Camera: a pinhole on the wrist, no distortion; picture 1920 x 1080 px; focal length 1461.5 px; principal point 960.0 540.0 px. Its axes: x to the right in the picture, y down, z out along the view. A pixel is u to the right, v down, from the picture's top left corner.
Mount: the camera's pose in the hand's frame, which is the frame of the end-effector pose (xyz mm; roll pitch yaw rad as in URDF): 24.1 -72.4 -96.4 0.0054 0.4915 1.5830
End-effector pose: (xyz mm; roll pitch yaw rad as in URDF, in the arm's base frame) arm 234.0 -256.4 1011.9 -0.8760 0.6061 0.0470
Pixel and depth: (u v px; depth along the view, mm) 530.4 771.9 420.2
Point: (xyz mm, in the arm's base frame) 301.5 13.1 1200.2
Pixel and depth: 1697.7 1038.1 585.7
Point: -36.7 243.8 969.7
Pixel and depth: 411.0 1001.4 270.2
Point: 263.4 -131.4 1168.4
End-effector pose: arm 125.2 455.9 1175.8 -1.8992 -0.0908 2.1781
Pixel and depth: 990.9 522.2 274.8
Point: 9.5 420.2 1073.4
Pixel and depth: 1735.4 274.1 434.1
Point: 0.0 532.2 811.0
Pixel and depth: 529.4 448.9 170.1
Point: 36.1 435.6 1188.3
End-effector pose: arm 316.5 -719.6 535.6 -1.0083 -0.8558 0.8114
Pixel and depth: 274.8 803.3 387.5
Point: -1.1 -686.1 646.2
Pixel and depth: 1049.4 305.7 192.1
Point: 282.8 -650.0 584.4
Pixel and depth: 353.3 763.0 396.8
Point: 3.9 -665.6 642.3
